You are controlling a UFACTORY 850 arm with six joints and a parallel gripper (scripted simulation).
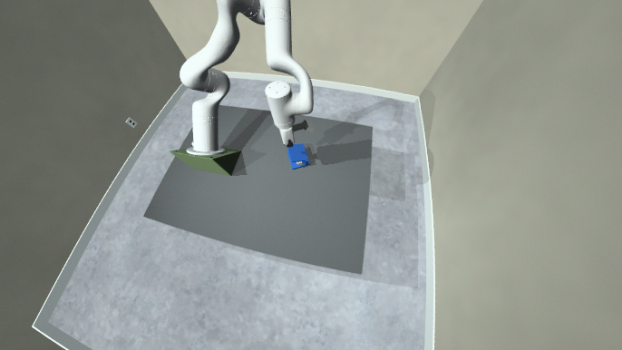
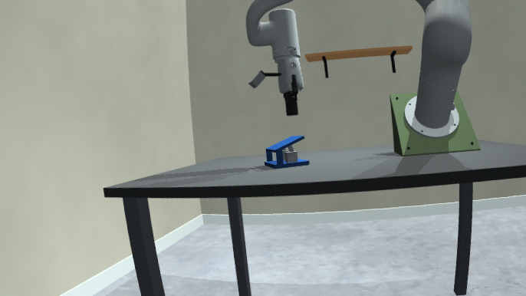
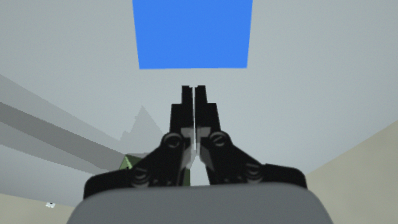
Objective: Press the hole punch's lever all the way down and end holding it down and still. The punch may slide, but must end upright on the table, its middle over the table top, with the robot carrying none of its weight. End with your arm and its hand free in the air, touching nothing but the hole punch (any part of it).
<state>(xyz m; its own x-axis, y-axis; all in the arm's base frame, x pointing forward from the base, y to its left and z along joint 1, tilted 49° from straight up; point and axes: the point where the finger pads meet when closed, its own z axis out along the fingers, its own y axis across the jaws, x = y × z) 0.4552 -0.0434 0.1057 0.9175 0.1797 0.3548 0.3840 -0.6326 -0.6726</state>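
Now: the hole punch lever 3 cm ahead of my hand, 1 cm to the left of it and 11 cm below it. The rest, counted from my hand: blue hole punch 4 cm ahead, 1 cm to the left, 13 cm below.
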